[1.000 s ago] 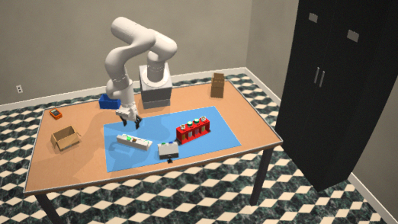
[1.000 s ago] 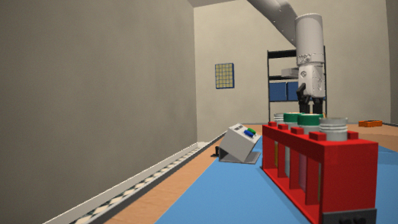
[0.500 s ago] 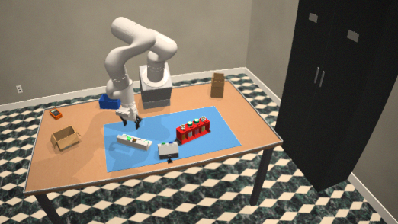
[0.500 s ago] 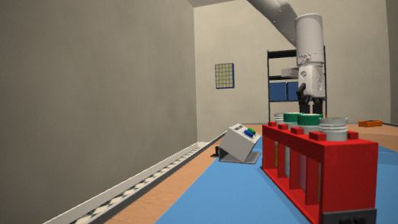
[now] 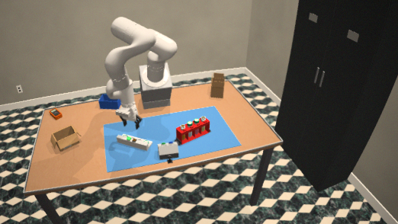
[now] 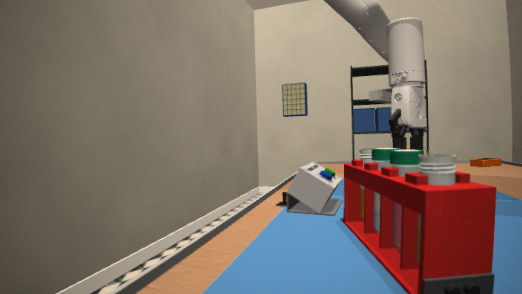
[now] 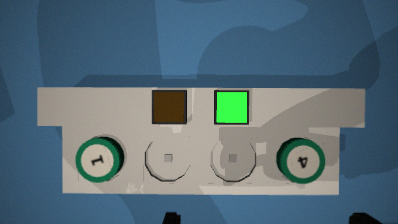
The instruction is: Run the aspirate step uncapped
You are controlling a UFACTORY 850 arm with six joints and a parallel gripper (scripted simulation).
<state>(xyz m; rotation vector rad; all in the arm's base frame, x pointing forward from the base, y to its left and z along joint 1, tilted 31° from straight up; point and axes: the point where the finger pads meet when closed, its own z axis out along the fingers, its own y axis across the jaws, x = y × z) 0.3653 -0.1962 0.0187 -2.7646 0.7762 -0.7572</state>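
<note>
My hand is 8 cm short of the green cap, 8 cm to the right of it and 9 cm above it. From my hand the other things lie so: green ready key 17 cm ahead, 19 cm to the left, 4 cm below; then key housing 18 cm ahead, 21 cm to the left, 5 cm below; then tube cap 5 cm to the right, 9 cm below.
</note>
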